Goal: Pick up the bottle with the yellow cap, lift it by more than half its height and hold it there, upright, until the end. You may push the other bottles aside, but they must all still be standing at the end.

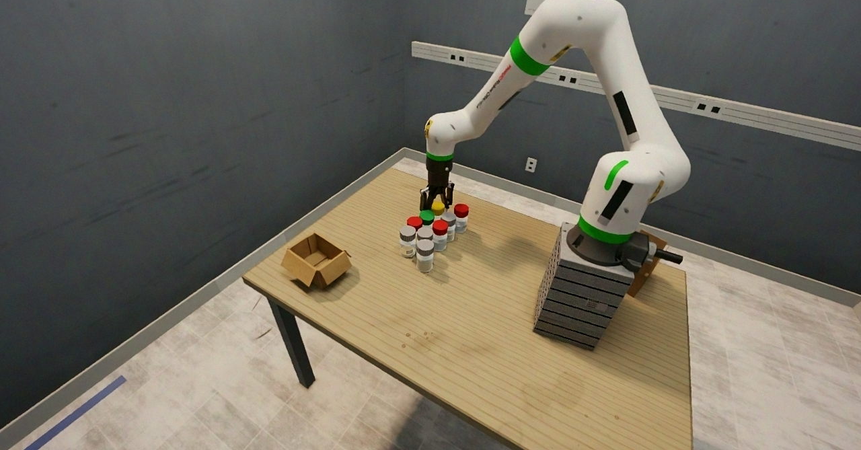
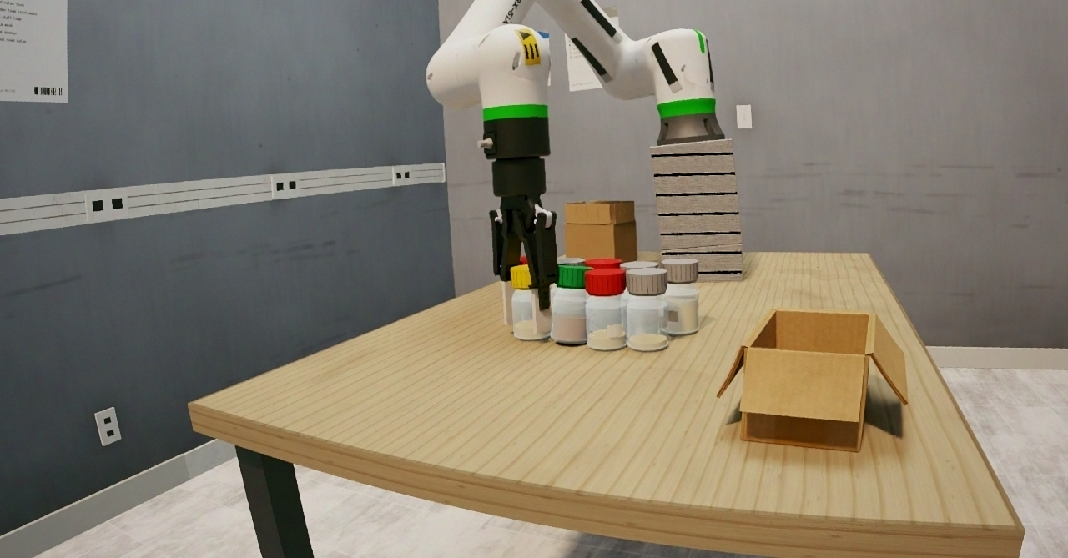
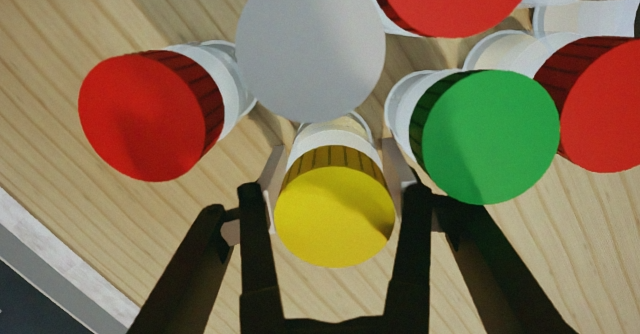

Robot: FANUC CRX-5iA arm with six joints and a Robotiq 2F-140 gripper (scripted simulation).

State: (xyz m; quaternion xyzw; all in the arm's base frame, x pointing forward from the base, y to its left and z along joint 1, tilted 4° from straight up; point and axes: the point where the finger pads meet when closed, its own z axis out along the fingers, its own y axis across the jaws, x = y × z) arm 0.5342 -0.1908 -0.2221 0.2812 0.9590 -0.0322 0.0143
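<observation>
The yellow-capped bottle lies 10 mm behind my hand. The rest, counted from my hand: grey-capped bottle 70 mm behind, 40 mm to the left.
</observation>
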